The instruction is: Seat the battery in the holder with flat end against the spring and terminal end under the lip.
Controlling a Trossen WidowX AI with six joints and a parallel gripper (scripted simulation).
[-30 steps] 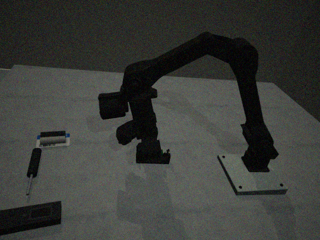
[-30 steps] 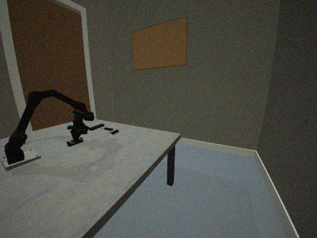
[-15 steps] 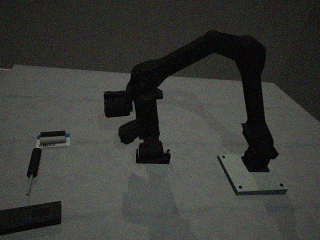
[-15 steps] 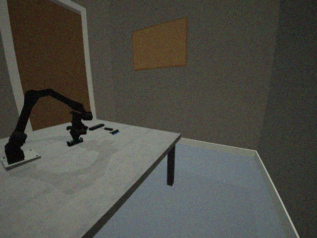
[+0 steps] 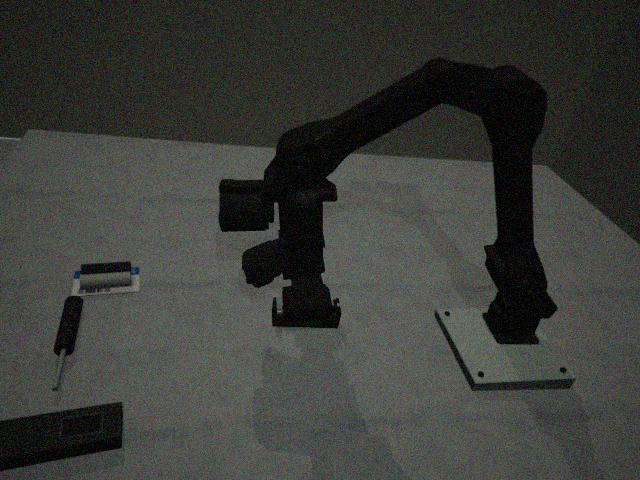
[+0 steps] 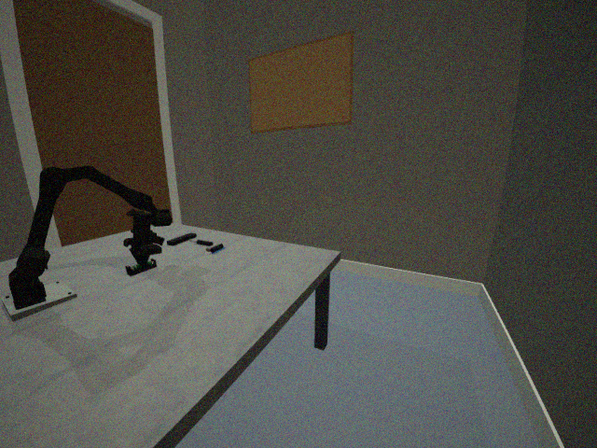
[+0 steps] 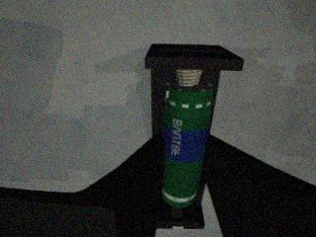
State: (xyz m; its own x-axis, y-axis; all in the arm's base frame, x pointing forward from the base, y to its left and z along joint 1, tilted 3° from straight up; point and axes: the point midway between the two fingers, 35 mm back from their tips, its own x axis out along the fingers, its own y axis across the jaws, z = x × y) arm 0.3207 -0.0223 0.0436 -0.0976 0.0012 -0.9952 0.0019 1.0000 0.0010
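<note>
Right now the battery is 10 mm above my gripper tip. The rest, counted from my gripper tip: card 290 mm ahead, 70 mm to the right; then screwdriver 310 mm ahead, 70 mm to the left; then flat black box 300 mm ahead, 200 mm to the left.
</note>
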